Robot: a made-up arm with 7 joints. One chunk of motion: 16 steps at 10 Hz.
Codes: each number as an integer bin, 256 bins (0 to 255) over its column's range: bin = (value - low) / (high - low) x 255, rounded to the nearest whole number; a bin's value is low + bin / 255 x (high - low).
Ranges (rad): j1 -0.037..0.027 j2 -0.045..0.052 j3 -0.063..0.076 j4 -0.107..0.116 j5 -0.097..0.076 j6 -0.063..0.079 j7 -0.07..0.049
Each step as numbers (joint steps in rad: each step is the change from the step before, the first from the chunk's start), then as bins.
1 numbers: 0.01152 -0.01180 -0.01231 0.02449 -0.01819 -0.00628 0.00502
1 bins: 193 87 93 150 116 102 161
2 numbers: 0.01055 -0.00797 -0.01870 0.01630 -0.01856 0.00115 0.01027
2 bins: 189 97 81 141 116 115 172
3 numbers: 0.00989 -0.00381 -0.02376 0.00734 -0.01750 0.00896 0.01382
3 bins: 187 108 72 131 117 129 180
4 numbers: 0.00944 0.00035 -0.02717 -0.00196 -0.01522 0.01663 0.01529
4 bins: 185 119 66 120 121 143 183
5 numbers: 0.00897 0.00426 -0.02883 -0.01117 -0.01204 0.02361 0.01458
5 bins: 183 129 63 110 125 156 181
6 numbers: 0.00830 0.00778 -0.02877 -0.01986 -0.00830 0.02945 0.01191
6 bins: 180 139 63 100 131 166 176
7 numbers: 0.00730 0.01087 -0.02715 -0.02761 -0.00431 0.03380 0.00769
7 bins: 177 147 66 91 137 174 166
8 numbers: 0.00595 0.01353 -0.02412 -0.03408 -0.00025 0.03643 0.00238
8 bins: 171 154 71 83 143 179 155
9 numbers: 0.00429 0.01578 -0.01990 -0.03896 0.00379 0.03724 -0.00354
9 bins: 165 160 79 78 149 180 142
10 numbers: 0.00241 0.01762 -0.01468 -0.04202 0.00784 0.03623 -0.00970
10 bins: 157 165 89 74 155 178 129
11 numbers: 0.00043 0.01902 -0.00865 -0.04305 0.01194 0.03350 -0.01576
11 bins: 149 168 100 73 161 173 116
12 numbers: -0.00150 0.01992 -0.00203 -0.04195 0.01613 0.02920 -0.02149
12 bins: 141 171 112 74 167 166 104
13 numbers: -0.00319 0.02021 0.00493 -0.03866 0.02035 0.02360 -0.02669
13 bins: 135 171 125 78 173 156 93
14 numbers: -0.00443 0.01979 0.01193 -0.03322 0.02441 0.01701 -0.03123
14 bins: 130 170 137 84 179 144 83
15 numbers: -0.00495 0.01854 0.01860 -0.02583 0.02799 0.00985 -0.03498
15 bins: 128 167 150 93 184 131 75
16 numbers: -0.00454 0.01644 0.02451 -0.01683 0.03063 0.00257 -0.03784
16 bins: 129 162 161 103 188 118 69
